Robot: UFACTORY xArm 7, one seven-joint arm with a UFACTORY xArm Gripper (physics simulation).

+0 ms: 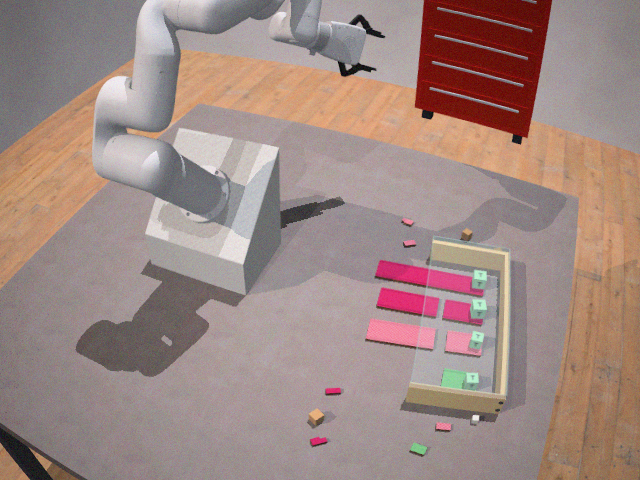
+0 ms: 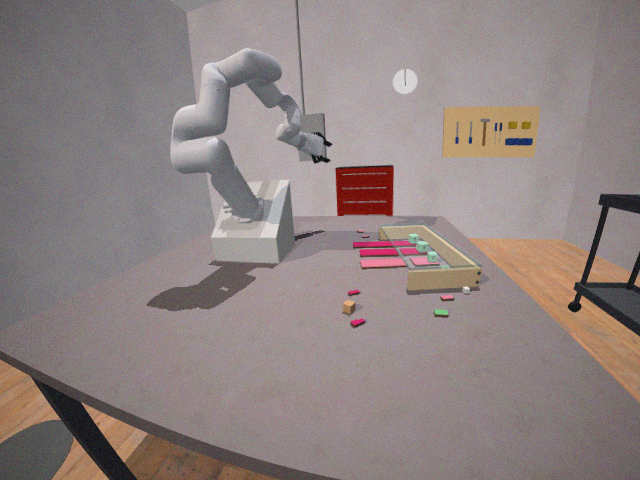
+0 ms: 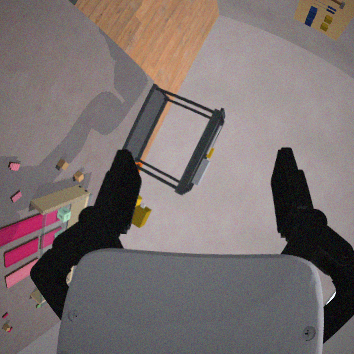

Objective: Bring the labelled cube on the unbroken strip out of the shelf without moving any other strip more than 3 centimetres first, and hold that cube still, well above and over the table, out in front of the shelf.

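The unbroken magenta strip (image 1: 403,272) (image 2: 372,244) (image 3: 22,227) runs without a gap from the table into the low, clear-topped shelf (image 1: 454,397) (image 2: 439,279) (image 3: 55,200). A pale green labelled cube (image 1: 479,279) (image 2: 413,238) (image 3: 63,214) sits on its inner end, inside the shelf. A second magenta strip (image 1: 407,302) (image 2: 378,252) and a pink strip (image 1: 401,334) (image 2: 383,264) each have a gap, with cubes (image 1: 478,308) (image 1: 476,339) on their inner pieces. A green piece (image 1: 452,378) lies inside beside another cube (image 1: 471,380). My gripper (image 1: 378,52) (image 2: 329,152) (image 3: 204,163) is open and empty, high above the table, away from the shelf.
A wooden block (image 1: 315,416) (image 2: 349,307), magenta chips (image 1: 333,391) (image 1: 318,441), a green chip (image 1: 418,448) (image 2: 440,313) and a white block (image 1: 475,419) (image 2: 465,290) lie outside the shelf. Another wooden block (image 1: 466,235) lies beyond its far side. A red cabinet (image 1: 480,62) (image 2: 364,180) stands past the table.
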